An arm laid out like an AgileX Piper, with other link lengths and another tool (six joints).
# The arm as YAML. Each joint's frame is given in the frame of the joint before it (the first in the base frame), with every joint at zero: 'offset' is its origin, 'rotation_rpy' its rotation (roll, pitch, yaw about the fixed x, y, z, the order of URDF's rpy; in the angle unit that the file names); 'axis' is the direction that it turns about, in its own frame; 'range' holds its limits. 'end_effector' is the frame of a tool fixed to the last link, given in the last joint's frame.
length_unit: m
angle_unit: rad
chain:
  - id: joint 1
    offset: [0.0, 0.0, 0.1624]
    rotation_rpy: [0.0, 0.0, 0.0]
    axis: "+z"
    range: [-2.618, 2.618]
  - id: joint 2
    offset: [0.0, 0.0, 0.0]
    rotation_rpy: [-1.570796, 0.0, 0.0]
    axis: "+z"
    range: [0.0, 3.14]
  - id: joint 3
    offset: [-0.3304, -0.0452, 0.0]
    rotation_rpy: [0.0, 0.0, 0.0]
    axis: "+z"
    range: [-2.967, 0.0]
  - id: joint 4
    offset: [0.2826, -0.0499, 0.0]
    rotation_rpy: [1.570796, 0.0, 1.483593]
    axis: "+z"
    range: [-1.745, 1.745]
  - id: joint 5
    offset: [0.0, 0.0, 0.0]
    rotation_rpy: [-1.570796, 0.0, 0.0]
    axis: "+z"
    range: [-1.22, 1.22]
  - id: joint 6
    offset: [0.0, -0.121, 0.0]
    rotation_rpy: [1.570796, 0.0, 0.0]
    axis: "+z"
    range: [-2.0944, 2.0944]
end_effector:
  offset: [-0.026, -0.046, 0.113]
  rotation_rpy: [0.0, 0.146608, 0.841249]
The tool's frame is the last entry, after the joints.
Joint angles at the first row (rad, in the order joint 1, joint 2, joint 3, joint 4, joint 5, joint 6):
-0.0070 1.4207 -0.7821 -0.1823 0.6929 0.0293
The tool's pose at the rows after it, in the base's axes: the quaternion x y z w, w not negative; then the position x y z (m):
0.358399 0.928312 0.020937 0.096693 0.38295 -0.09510 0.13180
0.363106 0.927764 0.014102 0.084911 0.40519 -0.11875 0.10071
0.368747 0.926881 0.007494 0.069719 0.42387 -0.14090 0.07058
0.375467 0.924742 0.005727 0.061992 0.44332 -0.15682 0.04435
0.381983 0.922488 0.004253 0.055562 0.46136 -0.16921 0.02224
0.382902 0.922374 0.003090 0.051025 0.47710 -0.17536 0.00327
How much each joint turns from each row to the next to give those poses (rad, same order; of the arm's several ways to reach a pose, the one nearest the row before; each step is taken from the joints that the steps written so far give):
-0.0729 0.1468 -0.0425 0.0000 -0.0843 -0.0719
-0.0622 0.1366 -0.0528 0.0000 -0.0630 -0.0457
-0.0493 0.1283 -0.0688 0.0000 -0.0307 -0.0350
-0.0287 0.1129 -0.0745 -0.0001 -0.0241 -0.0119
-0.0173 0.0972 -0.0795 0.0001 -0.0050 -0.0030
-0.0047 0.0792 -0.0682 -0.0010 -0.0018 -0.0019

